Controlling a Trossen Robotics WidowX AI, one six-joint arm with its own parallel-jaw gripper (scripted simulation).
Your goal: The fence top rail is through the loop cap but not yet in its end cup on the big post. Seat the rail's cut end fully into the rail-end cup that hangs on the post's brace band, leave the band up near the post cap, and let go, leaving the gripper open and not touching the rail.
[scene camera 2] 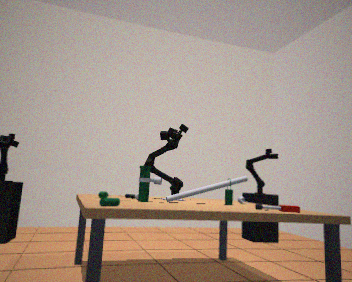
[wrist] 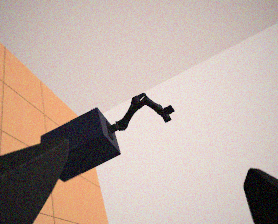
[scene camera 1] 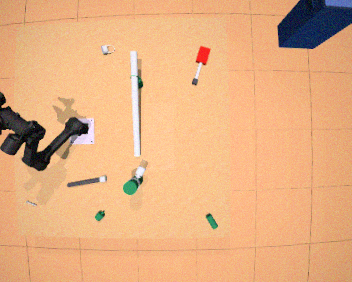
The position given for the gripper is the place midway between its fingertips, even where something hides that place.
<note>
The gripper [wrist: 156, 162] is open, with nothing in its grasp. Further things: a white top rail [scene camera 1: 133, 55].
The wrist view misses the white top rail: it is out of frame.
</note>
